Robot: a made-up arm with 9 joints.
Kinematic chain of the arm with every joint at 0, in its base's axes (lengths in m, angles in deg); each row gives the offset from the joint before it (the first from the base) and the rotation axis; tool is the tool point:
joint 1: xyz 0 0 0.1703 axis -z
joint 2: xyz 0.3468 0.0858 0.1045 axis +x
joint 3: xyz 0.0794 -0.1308 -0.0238 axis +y
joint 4: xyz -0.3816 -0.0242 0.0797 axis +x
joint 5: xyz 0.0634 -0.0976 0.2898 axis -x
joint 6: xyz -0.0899 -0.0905 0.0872 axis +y
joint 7: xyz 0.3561 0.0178 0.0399 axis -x
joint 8: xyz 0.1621 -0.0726 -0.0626 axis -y
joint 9: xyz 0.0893 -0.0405 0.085 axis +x
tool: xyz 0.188 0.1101 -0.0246
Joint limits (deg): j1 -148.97..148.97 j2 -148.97..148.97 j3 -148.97..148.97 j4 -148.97..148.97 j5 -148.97..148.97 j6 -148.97..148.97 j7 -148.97..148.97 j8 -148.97..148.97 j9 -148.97..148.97
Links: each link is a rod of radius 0.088 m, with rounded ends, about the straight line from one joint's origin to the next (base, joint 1, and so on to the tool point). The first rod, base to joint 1, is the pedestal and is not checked.
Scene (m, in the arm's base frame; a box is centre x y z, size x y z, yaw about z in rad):
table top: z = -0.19
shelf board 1: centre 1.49 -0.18 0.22 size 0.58 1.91 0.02 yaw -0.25
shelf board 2: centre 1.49 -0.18 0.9 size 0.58 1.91 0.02 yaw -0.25
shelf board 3: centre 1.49 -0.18 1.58 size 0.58 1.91 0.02 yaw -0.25
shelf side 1: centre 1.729 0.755 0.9 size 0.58 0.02 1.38 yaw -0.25
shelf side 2: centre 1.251 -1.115 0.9 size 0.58 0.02 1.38 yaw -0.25
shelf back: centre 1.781 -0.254 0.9 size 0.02 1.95 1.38 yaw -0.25
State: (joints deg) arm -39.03 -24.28 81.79 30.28 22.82 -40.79 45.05 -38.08 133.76
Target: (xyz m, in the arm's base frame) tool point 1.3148 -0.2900 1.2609
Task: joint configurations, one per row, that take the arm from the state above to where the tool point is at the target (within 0.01 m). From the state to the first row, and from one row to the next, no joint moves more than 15 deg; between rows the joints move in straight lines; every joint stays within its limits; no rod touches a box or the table.
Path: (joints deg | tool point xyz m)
1: -49.16 -31.22 78.41 33.14 20.82 -27.17 41.37 -41.52 132.85 | 1.2994 0.4744 0.5204
2: -59.29 -38.16 75.03 36.00 18.83 -13.55 37.68 -44.96 131.95 | 1.1104 0.4998 0.5253
3: -52.07 -45.79 73.83 44.30 9.72 -23.75 38.86 -46.95 134.29 | 1.1530 0.2870 0.7783
4: -44.84 -53.42 72.64 52.60 0.61 -33.95 40.04 -48.94 136.64 | 1.0633 0.0466 1.0397
5: -37.62 -61.05 71.44 60.90 -8.50 -44.15 41.22 -50.93 138.99 | 0.8269 -0.1654 1.2609
6: -26.56 -46.29 71.73 51.57 0.70 -56.97 45.53 -43.49 137.76 | 1.0996 -0.2201 1.2942
7: -15.51 -31.53 72.02 42.24 9.89 -69.80 49.84 -36.06 136.52 | 1.3147 -0.2902 1.2608

